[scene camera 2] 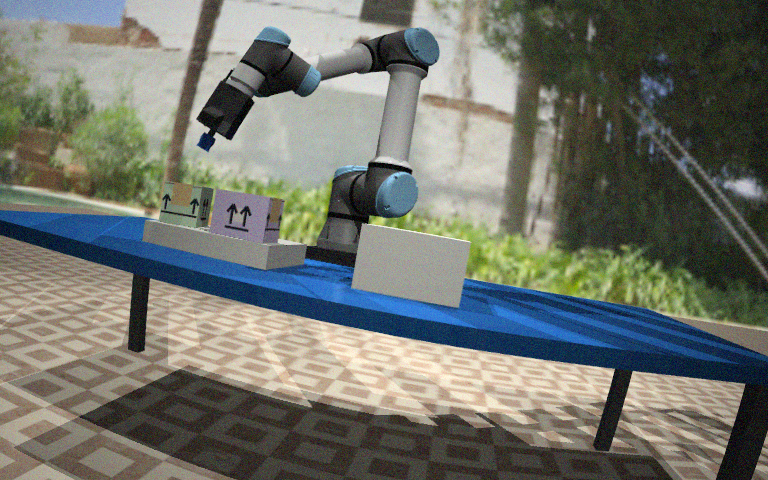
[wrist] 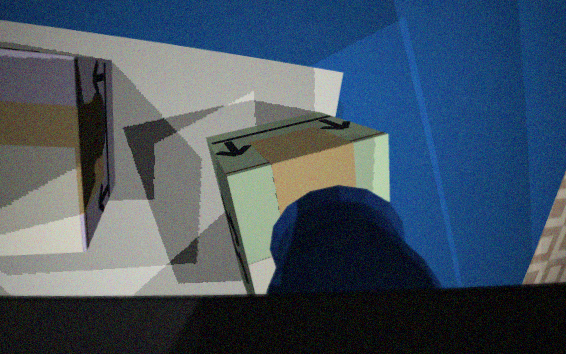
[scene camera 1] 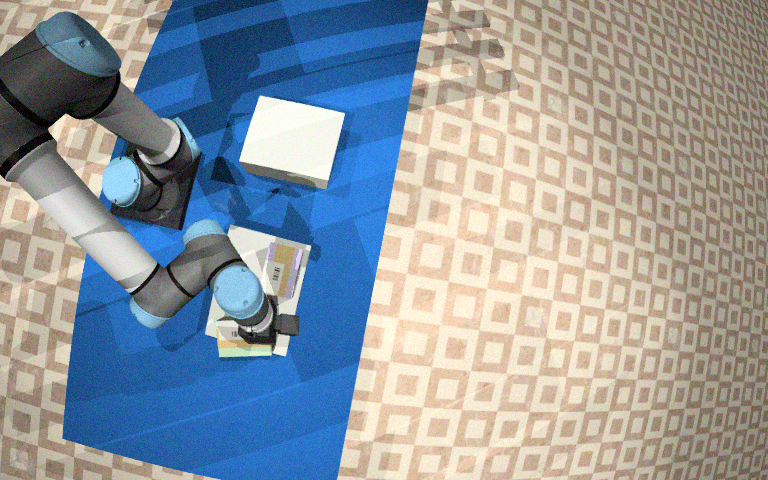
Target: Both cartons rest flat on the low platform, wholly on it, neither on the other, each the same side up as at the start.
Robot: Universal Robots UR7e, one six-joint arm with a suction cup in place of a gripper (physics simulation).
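Frame: origin at the arm's base, x ahead, y left, z up, level; centimetres.
Where they show: end effector, tool point: (scene camera 2: 202, 148) (wrist: 337, 247); arm's base, origin of the base link: (scene camera 2: 342, 250) (scene camera 1: 157, 196).
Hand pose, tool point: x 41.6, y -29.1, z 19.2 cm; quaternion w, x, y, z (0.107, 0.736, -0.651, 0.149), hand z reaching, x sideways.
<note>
Things, the pixels of their top centre, and the offset from my tool point. Level surfaces: height alone.
- green carton, middle of its top: (wrist: 326, 259) (scene camera 2: 190, 184) (scene camera 1: 243, 338) dx -6.5, dy -4.6, dz -8.3 cm
- pale low platform, middle of its top: (wrist: 130, 207) (scene camera 2: 226, 232) (scene camera 1: 256, 291) dx -6.0, dy +7.3, dz -17.6 cm
- purple carton, middle of its top: (scene camera 2: 250, 194) (scene camera 1: 280, 270) dx +0.8, dy +14.2, dz -8.4 cm
- tall white block, middle of its top: (scene camera 2: 421, 233) (scene camera 1: 292, 135) dx -3.0, dy +50.2, dz -10.4 cm
- blue table, its level: dz -22.4 cm
The green carton (scene camera 1: 243, 350) (scene camera 2: 192, 212) (wrist: 250, 215) rests flat on the pale low platform (scene camera 1: 246, 240) (scene camera 2: 283, 254) (wrist: 200, 65) with its arrows up. It is turned relative to the platform; in scene camera 1 its outer side appears to reach past the platform's end edge. The purple carton (scene camera 1: 286, 266) (scene camera 2: 240, 217) (wrist: 40, 125) rests flat beside it, arrows up, apart from it and within the platform's outline. My suction cup (scene camera 2: 205, 141) (wrist: 337, 240) is open, holding nothing, and hangs tilted above the green carton. In scene camera 1 my wrist hides the cup and part of that carton.
A tall white block (scene camera 1: 291, 141) (scene camera 2: 410, 266) stands on the blue table (scene camera 1: 322, 339) (scene camera 2: 538, 333) on the purple carton's side of the platform, with a gap between. The arm's dark base plate (scene camera 1: 169, 212) (scene camera 2: 322, 254) is behind them.
</note>
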